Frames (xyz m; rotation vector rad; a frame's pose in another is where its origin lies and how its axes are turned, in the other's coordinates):
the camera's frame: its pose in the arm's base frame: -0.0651 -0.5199 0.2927 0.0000 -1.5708 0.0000
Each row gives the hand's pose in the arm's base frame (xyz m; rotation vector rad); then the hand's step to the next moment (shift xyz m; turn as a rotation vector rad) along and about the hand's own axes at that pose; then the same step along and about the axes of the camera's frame.
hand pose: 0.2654 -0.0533 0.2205 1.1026 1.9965 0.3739
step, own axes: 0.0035 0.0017 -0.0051 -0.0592 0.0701 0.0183
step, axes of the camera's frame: 0.0024 0.0044 0.0040 0.0597 -0.0098 -0.0714
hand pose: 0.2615 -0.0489 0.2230 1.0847 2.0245 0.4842
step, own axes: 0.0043 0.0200 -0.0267 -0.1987 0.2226 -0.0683
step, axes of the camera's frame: 0.0275 0.0156 0.0116 0.2737 -0.0364 -0.1321
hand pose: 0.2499 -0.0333 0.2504 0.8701 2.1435 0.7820
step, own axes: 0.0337 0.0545 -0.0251 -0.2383 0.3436 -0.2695
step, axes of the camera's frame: 0.0419 0.0513 0.0186 0.4934 -0.0482 -0.0411
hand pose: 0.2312 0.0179 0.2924 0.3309 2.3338 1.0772
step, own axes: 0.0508 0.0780 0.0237 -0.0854 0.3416 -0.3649
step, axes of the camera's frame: 0.0278 0.0874 0.0286 0.4858 -0.0435 0.1388
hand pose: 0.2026 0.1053 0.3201 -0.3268 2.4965 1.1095
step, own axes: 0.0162 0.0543 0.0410 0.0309 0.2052 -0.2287
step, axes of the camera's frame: 0.0036 0.0657 0.0238 0.2617 -0.0377 0.1596
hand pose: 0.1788 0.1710 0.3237 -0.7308 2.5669 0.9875
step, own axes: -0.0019 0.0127 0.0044 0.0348 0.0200 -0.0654
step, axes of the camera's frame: 0.0045 0.0118 0.0051 0.0427 -0.0445 0.0457
